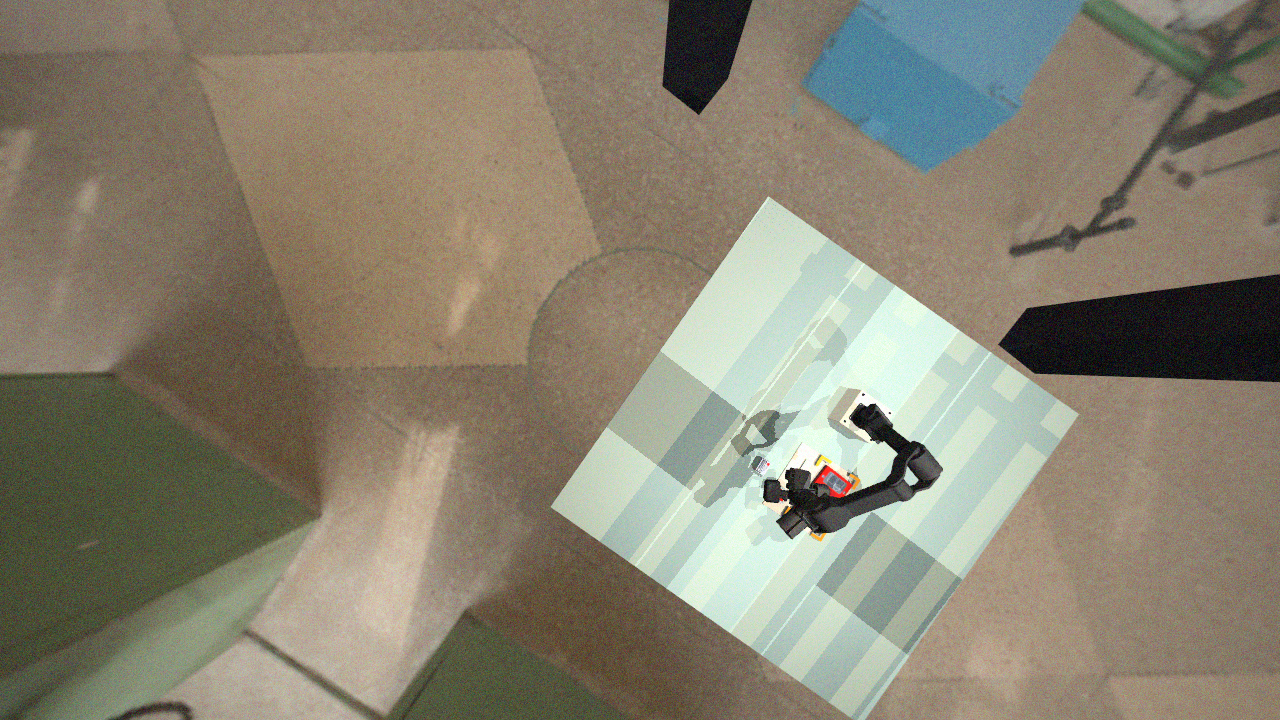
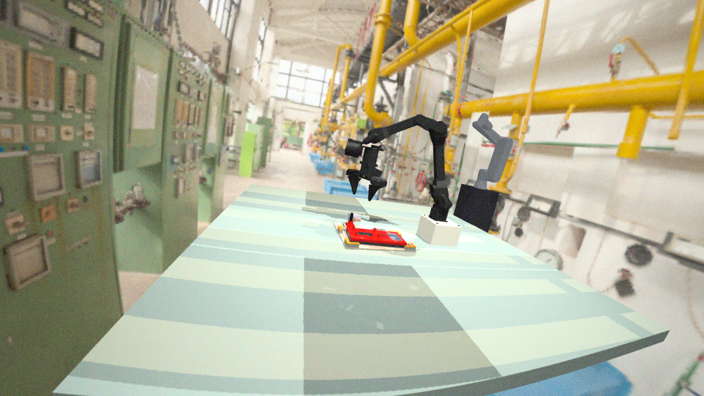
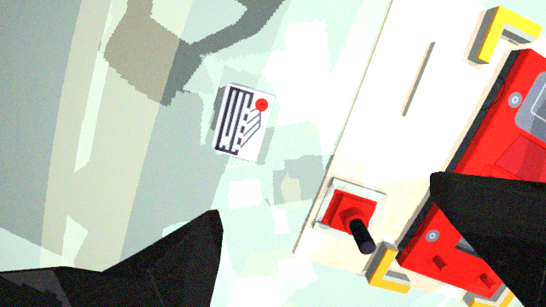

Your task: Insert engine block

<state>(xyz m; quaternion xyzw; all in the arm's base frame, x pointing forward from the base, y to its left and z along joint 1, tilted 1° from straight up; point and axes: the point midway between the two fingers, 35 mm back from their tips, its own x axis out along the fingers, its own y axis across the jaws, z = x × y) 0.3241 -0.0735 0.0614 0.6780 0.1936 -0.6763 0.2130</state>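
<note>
Now: gripper tip 60 mm to the left of the engine block and 100 mm above it.
</note>
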